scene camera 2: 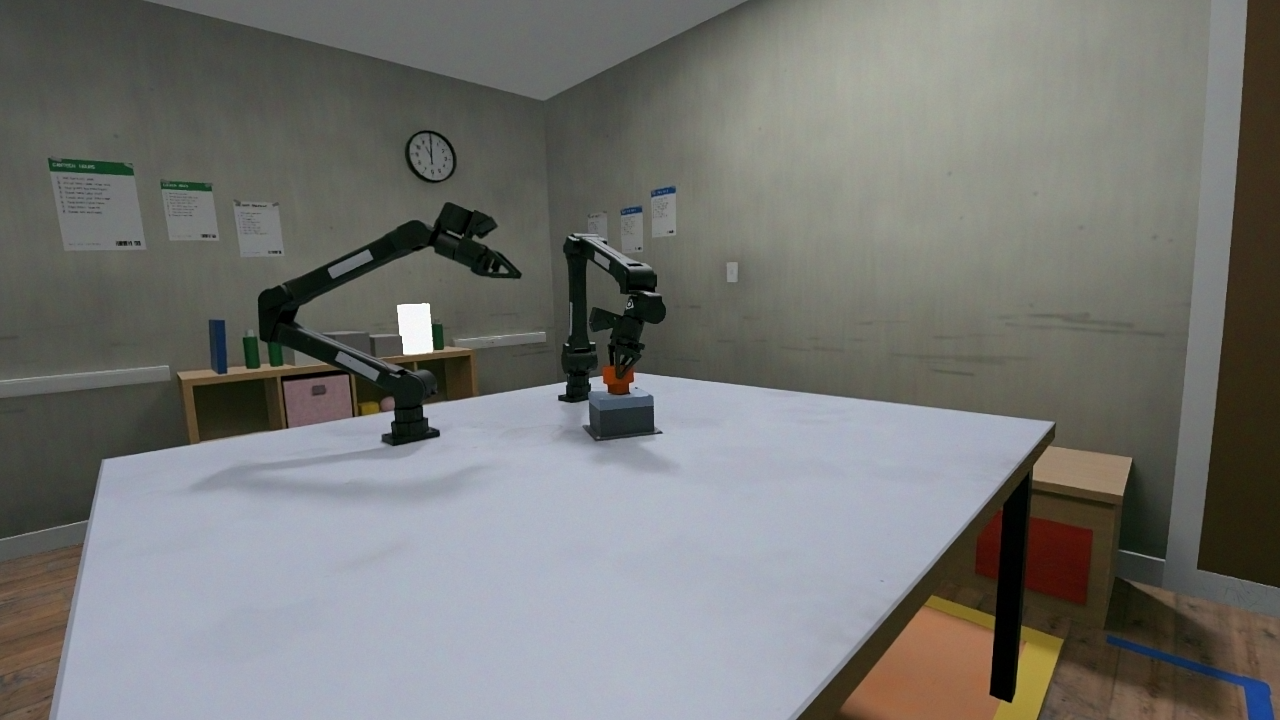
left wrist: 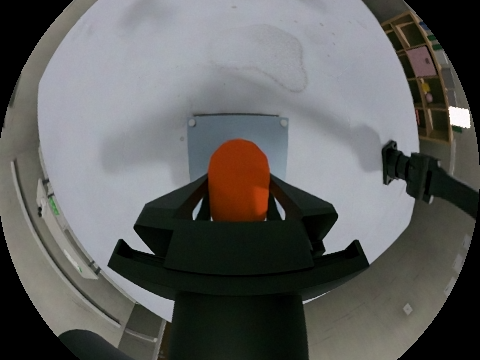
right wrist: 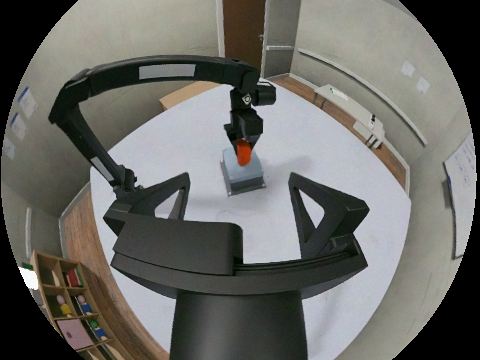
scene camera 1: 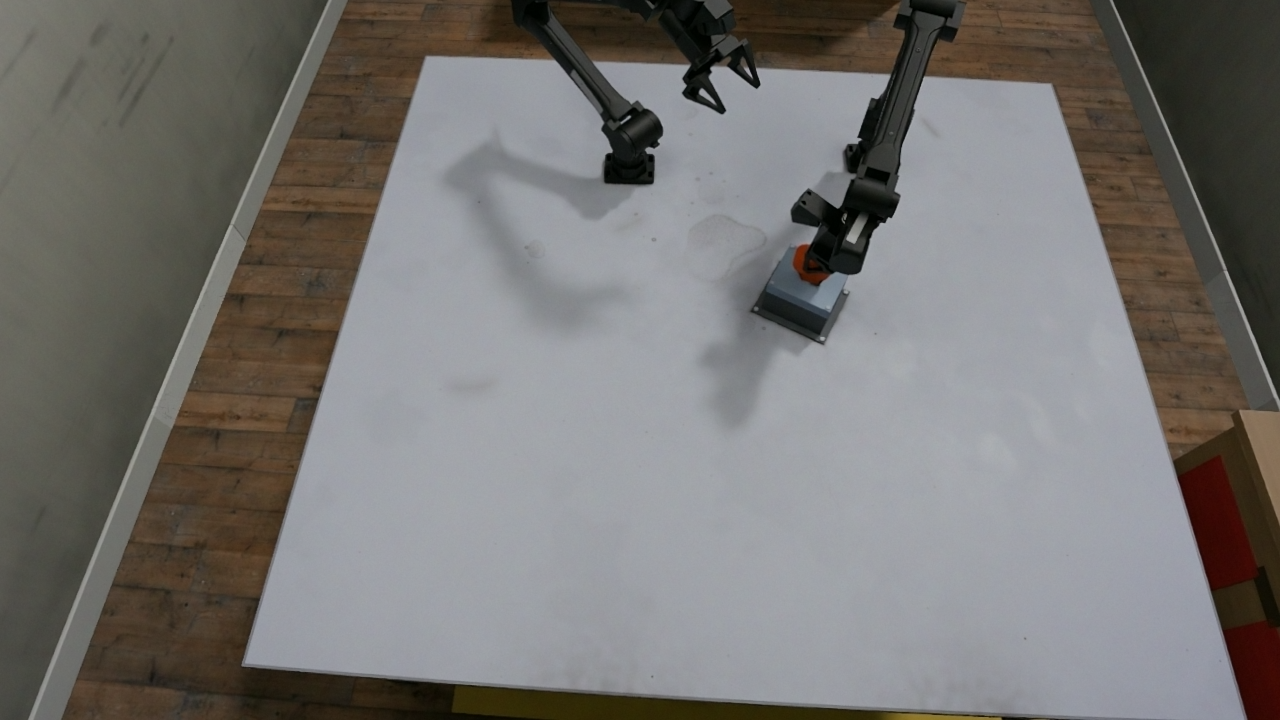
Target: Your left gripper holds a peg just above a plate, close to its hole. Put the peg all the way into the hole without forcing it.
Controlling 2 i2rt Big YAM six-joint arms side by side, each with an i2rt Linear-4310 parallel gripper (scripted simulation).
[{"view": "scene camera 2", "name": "my left gripper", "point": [616, 377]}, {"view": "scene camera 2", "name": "my right gripper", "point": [518, 275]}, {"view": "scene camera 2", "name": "blue-grey plate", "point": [636, 397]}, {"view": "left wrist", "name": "my left gripper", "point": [238, 177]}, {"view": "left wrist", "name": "orange peg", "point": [238, 174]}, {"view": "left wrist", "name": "blue-grey plate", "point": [210, 132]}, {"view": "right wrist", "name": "my right gripper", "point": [239, 177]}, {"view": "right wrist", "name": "blue-grey plate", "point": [250, 171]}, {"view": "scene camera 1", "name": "my left gripper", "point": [809, 262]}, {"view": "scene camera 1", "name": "my right gripper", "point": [741, 99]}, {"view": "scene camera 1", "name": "blue-grey plate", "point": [787, 285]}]
